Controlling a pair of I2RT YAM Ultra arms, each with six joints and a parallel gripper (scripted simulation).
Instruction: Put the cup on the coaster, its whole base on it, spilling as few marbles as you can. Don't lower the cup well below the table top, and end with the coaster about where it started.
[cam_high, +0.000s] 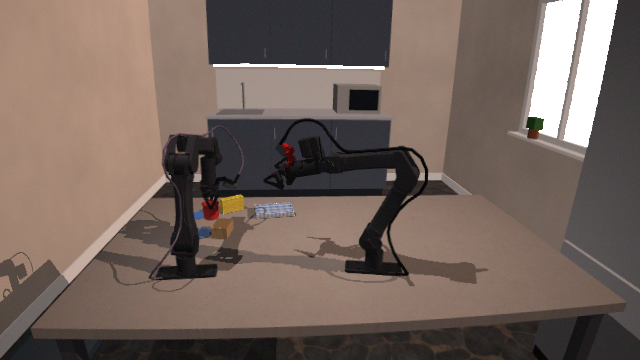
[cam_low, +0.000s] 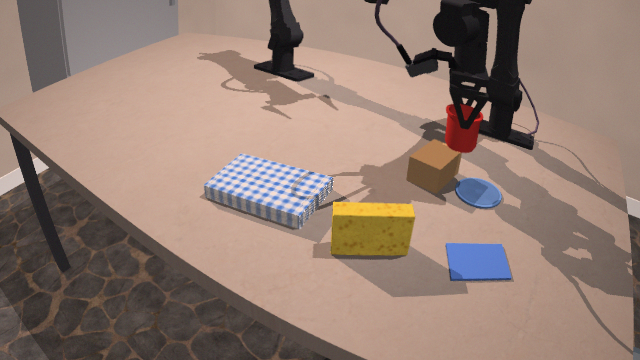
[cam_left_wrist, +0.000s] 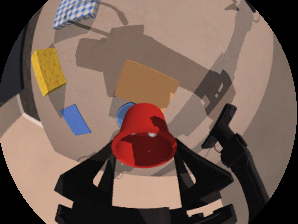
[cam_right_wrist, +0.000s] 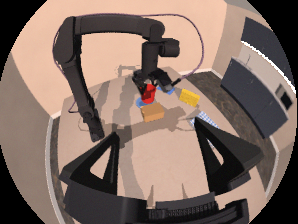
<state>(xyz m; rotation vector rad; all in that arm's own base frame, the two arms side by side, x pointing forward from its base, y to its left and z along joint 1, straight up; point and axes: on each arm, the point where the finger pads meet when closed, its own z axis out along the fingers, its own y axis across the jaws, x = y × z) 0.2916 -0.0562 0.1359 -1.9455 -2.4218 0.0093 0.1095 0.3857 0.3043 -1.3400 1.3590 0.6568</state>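
The box is 40 mm to the right of my left hand and 110 mm below it. Round my left hand: blue square pad (190 mm ahead, 110 mm to the left, 130 mm below); red cup (30 mm below).
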